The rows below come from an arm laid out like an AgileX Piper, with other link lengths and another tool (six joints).
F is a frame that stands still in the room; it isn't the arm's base.
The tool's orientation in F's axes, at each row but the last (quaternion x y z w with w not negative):
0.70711 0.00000 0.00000 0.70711
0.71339 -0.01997 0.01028 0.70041
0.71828 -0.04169 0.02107 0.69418
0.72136 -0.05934 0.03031 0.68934
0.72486 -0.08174 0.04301 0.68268
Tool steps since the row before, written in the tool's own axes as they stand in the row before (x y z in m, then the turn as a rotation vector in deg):
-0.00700 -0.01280 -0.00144 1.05 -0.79 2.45
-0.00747 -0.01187 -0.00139 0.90 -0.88 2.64
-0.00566 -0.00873 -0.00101 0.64 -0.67 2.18
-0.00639 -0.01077 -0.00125 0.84 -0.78 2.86
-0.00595 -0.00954 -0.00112 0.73 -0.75 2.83
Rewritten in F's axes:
-0.00700 0.00144 -0.01280 1.05 -2.45 -0.79
-0.00693 0.00171 -0.01215 0.90 -2.64 -0.89
-0.00483 0.00147 -0.00915 0.64 -2.18 -0.69
-0.00491 0.00199 -0.01141 0.82 -2.86 -0.80
-0.00410 0.00199 -0.01034 0.71 -2.82 -0.79

